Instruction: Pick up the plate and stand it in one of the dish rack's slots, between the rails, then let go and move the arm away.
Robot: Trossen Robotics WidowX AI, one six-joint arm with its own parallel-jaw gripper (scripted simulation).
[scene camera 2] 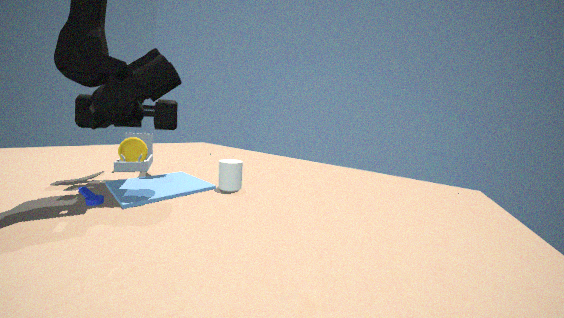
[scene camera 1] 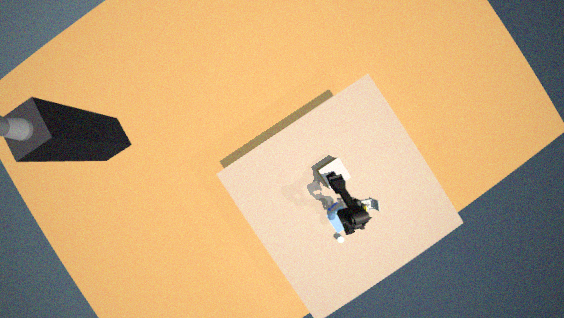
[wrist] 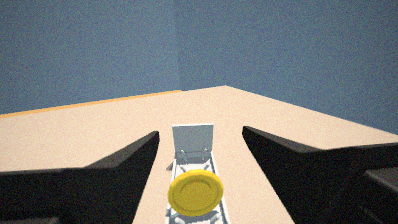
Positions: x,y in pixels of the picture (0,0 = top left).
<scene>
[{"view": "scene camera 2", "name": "gripper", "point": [136,118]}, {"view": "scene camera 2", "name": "grey dish rack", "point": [119,165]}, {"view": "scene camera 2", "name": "white cup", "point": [229,170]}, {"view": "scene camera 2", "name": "light blue mat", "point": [137,191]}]
</scene>
